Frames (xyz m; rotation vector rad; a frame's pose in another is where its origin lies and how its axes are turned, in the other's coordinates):
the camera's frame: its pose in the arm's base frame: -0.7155 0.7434 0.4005 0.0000 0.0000 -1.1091
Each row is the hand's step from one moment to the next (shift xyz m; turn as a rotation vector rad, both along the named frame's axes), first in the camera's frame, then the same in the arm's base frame.
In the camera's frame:
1: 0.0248 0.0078 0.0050 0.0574 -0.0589 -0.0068
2: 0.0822 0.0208 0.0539 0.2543 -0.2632 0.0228
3: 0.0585 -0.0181 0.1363 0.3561 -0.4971 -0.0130
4: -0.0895 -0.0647 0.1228 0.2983 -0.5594 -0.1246
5: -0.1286 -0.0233 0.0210 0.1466 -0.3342 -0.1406
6: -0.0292 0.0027 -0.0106 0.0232 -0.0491 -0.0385
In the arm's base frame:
1: 0.0180 -0.0187 0.0050 -0.0272 -0.0776 -0.0068
2: 0.0552 -0.0643 0.0539 -0.1224 -0.3449 0.0228
3: 0.0099 -0.0604 0.1363 -0.2864 -0.5403 -0.0130
4: -0.0978 0.0513 0.1228 -0.3679 -0.5163 -0.1246
5: -0.0781 0.1048 0.0210 -0.2339 -0.2801 -0.1406
6: -0.0106 0.0273 -0.0106 -0.0336 -0.0426 -0.0385

